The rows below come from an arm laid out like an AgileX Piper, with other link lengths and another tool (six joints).
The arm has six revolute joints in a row. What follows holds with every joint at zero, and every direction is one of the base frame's. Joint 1 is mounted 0.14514 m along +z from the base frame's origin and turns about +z. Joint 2 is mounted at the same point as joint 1 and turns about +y. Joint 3 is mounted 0.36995 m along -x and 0.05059 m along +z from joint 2 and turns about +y. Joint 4 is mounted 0.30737 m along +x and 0.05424 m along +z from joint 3 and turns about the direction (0.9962, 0, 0.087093). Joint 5 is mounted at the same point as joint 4 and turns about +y. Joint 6 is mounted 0.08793 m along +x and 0.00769 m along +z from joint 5 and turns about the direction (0.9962, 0, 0.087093). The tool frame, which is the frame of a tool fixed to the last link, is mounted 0.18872 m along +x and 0.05 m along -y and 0.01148 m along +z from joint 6; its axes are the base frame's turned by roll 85.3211, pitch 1.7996 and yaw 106.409 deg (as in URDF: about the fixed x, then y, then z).
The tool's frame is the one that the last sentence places.
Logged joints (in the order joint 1, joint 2, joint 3, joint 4, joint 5, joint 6), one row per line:
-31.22, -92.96, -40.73, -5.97, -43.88, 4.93
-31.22, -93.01, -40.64, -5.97, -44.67, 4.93
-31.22, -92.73, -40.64, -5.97, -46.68, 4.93
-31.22, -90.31, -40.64, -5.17, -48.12, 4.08
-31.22, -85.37, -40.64, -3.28, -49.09, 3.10
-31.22, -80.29, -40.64, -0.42, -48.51, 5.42
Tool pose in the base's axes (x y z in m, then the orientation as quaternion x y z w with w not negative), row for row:
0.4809, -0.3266, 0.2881, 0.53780, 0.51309, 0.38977, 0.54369
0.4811, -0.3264, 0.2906, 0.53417, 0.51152, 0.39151, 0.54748
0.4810, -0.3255, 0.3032, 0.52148, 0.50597, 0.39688, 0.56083
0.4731, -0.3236, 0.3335, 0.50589, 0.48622, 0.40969, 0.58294
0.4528, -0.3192, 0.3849, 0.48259, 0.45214, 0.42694, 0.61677
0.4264, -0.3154, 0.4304, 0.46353, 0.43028, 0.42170, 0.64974
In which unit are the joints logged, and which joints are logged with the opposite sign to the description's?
The joints are logged in degrees. Opposite sign: joint 2, joint 6.
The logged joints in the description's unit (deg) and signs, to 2 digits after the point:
-31.22, 92.96, -40.73, -5.97, -43.88, -4.93
-31.22, 93.01, -40.64, -5.97, -44.67, -4.93
-31.22, 92.73, -40.64, -5.97, -46.68, -4.93
-31.22, 90.31, -40.64, -5.17, -48.12, -4.08
-31.22, 85.37, -40.64, -3.28, -49.09, -3.10
-31.22, 80.29, -40.64, -0.42, -48.51, -5.42

